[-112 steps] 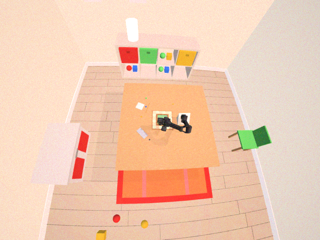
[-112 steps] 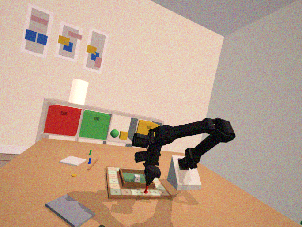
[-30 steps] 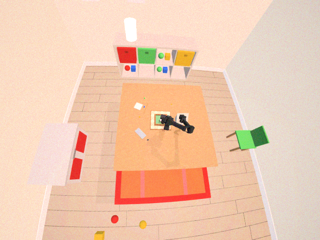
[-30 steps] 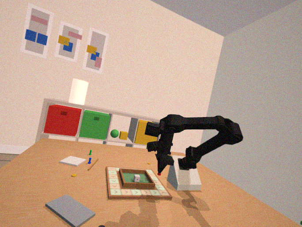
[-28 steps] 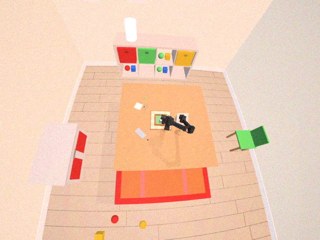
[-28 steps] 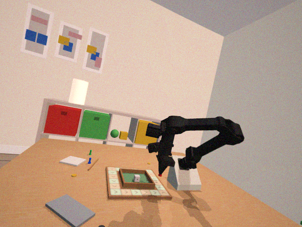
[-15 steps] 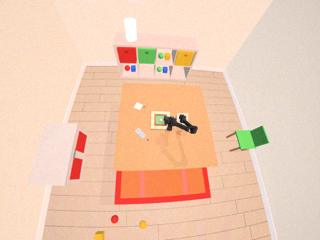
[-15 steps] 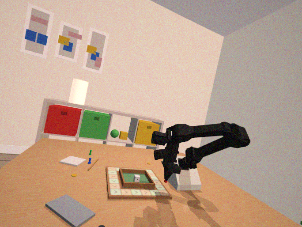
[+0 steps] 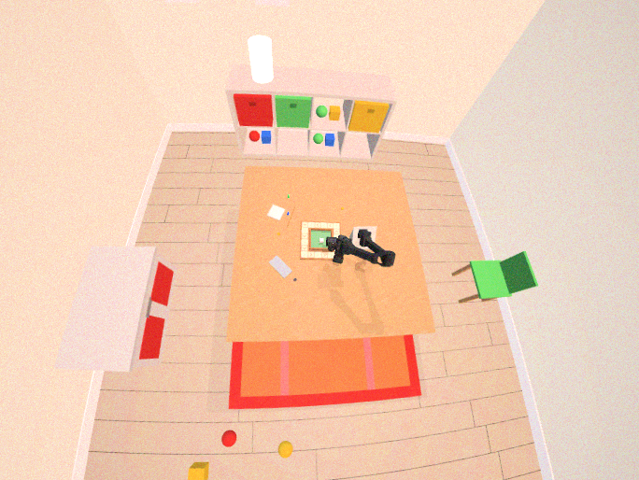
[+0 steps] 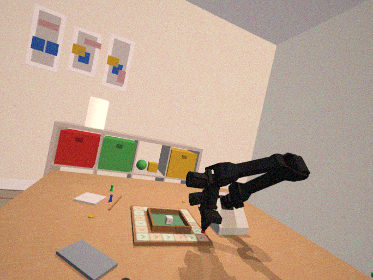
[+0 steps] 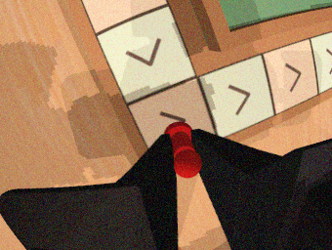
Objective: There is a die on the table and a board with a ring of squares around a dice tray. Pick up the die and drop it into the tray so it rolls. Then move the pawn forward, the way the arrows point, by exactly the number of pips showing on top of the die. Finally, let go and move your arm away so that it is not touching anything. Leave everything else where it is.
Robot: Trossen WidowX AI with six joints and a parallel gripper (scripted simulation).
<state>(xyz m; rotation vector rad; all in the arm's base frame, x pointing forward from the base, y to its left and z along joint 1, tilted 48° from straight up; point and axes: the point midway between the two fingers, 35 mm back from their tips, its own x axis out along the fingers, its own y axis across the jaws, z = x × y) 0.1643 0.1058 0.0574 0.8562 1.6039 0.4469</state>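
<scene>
My gripper tip is 100 mm short of the white die, 100 mm to the left of it and 20 mm above it. From my gripper tip the other things lie so: red pawn: 10 mm above; grey pad: 380 mm ahead, 70 mm to the left, 40 mm below; pencil: 310 mm ahead, 310 mm to the right, 40 mm below.
</scene>
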